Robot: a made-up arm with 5 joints. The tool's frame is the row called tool. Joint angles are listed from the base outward.
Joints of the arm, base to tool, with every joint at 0 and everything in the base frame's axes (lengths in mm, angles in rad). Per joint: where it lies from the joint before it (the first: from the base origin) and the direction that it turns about. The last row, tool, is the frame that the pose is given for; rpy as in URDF.
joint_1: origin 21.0 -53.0 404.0 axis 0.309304 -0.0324 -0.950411
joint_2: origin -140.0 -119.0 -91.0 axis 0 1 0
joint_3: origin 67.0 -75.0 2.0 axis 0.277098 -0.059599 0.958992
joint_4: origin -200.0 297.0 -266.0 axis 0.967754 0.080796 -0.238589
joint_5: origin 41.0 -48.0 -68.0 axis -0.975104 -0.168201 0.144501
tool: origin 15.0 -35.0 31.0 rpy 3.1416 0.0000 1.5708
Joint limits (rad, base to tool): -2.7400..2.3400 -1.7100..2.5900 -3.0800..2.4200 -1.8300..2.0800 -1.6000..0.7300
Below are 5 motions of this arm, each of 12 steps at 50 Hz.
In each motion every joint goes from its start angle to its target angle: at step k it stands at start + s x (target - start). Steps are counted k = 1, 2, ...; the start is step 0. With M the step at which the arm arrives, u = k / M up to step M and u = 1 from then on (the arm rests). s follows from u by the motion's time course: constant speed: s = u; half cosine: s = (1 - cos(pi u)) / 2; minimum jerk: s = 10 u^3 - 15 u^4 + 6 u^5.
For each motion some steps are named. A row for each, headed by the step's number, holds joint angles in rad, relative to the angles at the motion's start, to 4 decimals.
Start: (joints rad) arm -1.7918 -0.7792 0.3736 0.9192 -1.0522
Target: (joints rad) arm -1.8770 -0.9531 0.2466 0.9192 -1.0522
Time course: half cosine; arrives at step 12
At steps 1, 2, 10, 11, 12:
1: -0.0015 -0.0030 -0.0022 0.0000 0.0000
2: -0.0057 -0.0116 -0.0085 0.0000 0.0000
10: -0.0795 -0.1623 -0.1185 0.0000 0.0000
11: -0.0837 -0.1709 -0.1248 0.0000 0.0000
12: -0.0852 -0.1739 -0.1270 0.0000 0.0000

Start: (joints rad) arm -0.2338 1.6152 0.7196 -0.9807 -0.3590
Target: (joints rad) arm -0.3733 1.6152 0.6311 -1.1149 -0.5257
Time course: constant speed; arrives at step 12
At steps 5, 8, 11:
5: -0.0581 0.0000 -0.0369 -0.0559 -0.0695
8: -0.0930 0.0000 -0.0590 -0.0895 -0.1111
11: -0.1279 0.0000 -0.0811 -0.1230 -0.1528

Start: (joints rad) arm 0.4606 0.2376 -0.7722 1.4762 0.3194
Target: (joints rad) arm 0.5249 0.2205 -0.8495 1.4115 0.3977
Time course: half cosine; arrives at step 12
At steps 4, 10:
4: 0.0161 -0.0043 -0.0193 -0.0162 0.0196
10: 0.0600 -0.0160 -0.0721 -0.0604 0.0731

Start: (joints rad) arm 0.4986 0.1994 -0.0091 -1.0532 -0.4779
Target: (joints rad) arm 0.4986 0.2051 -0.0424 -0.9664 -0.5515
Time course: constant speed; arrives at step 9
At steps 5, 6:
5: 0.0000 0.0032 -0.0185 0.0482 -0.0409
6: 0.0000 0.0038 -0.0222 0.0579 -0.0491

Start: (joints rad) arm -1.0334 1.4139 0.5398 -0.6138 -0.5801
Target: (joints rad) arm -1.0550 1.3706 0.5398 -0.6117 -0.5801
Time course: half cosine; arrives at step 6
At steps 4, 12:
4: -0.0162 -0.0325 0.0000 0.0016 0.0000
12: -0.0216 -0.0433 0.0000 0.0021 0.0000

